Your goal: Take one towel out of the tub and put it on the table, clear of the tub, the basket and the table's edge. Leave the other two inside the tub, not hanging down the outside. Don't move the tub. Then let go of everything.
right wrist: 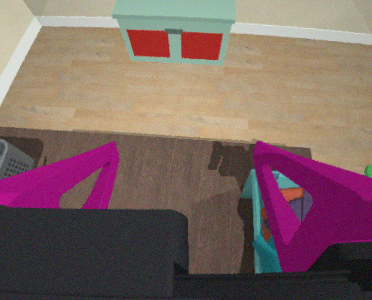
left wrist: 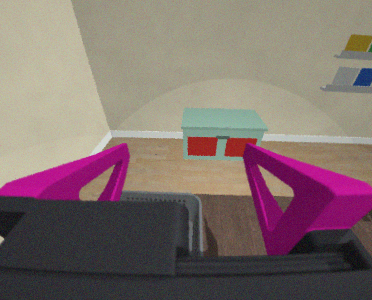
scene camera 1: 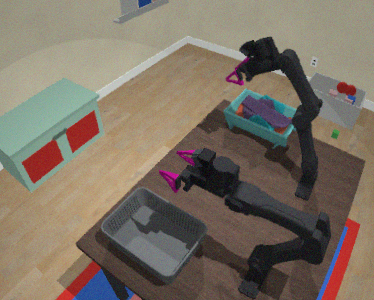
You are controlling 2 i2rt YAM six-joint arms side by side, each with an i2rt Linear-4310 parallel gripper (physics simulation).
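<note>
The teal tub (scene camera 1: 250, 132) (right wrist: 256, 210) stands on the dark wooden table (scene camera 1: 335, 172) (right wrist: 175, 170) near its far end. In it lie a purple towel (scene camera 1: 265, 111) (right wrist: 299, 206) on top, an orange towel (scene camera 1: 240, 109) (right wrist: 290, 194) and a teal towel (scene camera 1: 262, 123) (right wrist: 268, 256), partly covered. My right gripper (scene camera 1: 237, 71) (right wrist: 185, 149) is open and empty, raised high above the tub's far left side in the scene view. My left gripper (scene camera 1: 170, 163) (left wrist: 186, 149) is open and empty, above the table between basket and tub.
A grey basket (scene camera 1: 204, 231) (left wrist: 198, 207) (right wrist: 19, 162) stands at the table's near left corner. A mint cabinet (scene camera 1: 50, 112) (left wrist: 222, 119) (right wrist: 175, 15) stands on the floor beyond the table. A grey box (scene camera 1: 332, 111) with red things stands behind the tub.
</note>
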